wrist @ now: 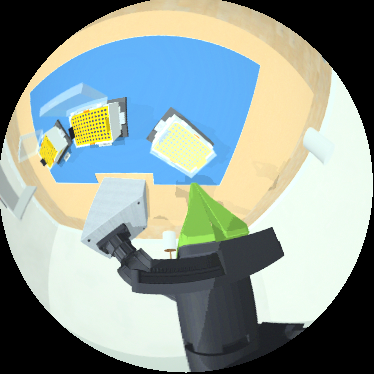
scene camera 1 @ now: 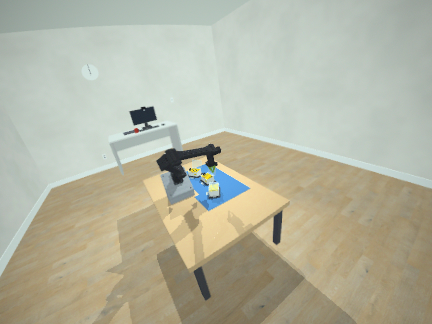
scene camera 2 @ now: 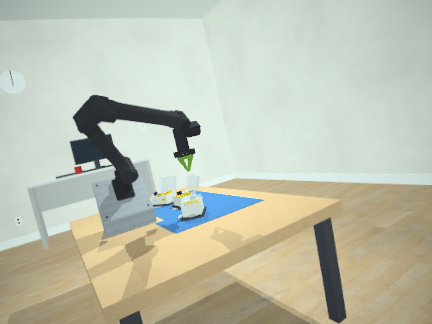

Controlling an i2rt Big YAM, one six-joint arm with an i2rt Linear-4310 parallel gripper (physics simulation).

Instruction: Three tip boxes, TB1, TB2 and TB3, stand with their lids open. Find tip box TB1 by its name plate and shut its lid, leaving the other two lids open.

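Seen in the pictures: gripper, between the fingertips: [wrist: 192, 185] [scene camera 1: 213, 172] [scene camera 2: 188, 171]; arm's base, origin of its link: [wrist: 113, 237] [scene camera 1: 176, 177] [scene camera 2: 123, 189].
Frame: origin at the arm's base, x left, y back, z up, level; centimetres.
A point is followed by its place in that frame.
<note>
Three tip boxes stand on the blue mat [scene camera 1: 232, 187] {x -23.0, y -43.2, z -17.5 cm} [scene camera 2: 230, 200] {x -16.8, y -47.1, z -17.6 cm} [wrist: 175, 65] {x -14.2, y -44.8, z -17.6 cm}. The right box in the wrist view [wrist: 182, 145] {x -18.7, y -27.6, z -9.8 cm}, nearest the scene cameras [scene camera 1: 214, 190] {x -25.2, y -23.9, z -10.9 cm} [scene camera 2: 192, 206] {x -25.2, y -24.0, z -12.6 cm}, has its clear lid down over its pale yellow tips. The middle box [scene camera 1: 207, 178] {x -1.1, y -28.5, z -11.8 cm} [scene camera 2: 182, 198] [wrist: 92, 126] {x 2.0, y -30.3, z -11.9 cm} has its clear lid [scene camera 2: 193, 182] {x 4.2, y -37.6, z -6.8 cm} [wrist: 75, 100] {x 3.6, y -37.2, z -8.3 cm} raised. The far box [scene camera 1: 194, 172] {x 19.7, y -25.0, z -12.4 cm} [scene camera 2: 162, 198] [wrist: 50, 149] {x 22.2, y -25.3, z -11.9 cm} also has its lid [scene camera 2: 168, 183] {x 29.3, y -30.6, z -7.0 cm} [wrist: 30, 145] raised. No name plate is legible, so I cannot tell which is TB1. My green-fingered gripper [scene camera 1: 213, 171] {x -18.4, y -28.3, z 2.3 cm} [scene camera 2: 188, 170] {x -18.4, y -28.3, z 2.3 cm} [wrist: 192, 185] {x -18.4, y -28.3, z 2.3 cm} is shut and empty, above the boxes and touching none.
The arm's grey base plate [scene camera 1: 179, 192] {x -9.3, y 2.9, z -9.8 cm} [scene camera 2: 125, 215] {x -9.9, y 3.0, z -10.8 cm} [wrist: 120, 200] {x -3.9, y -10.3, z -8.1 cm} stands beside the mat on the wooden table [scene camera 1: 240, 215] {x -57.2, y -28.0, z -17.8 cm} [scene camera 2: 280, 215] {x -59.7, y -44.8, z -17.8 cm}. The two raised lids stand up above their boxes. A white desk with a monitor [scene camera 1: 143, 115] is by the far wall.
</note>
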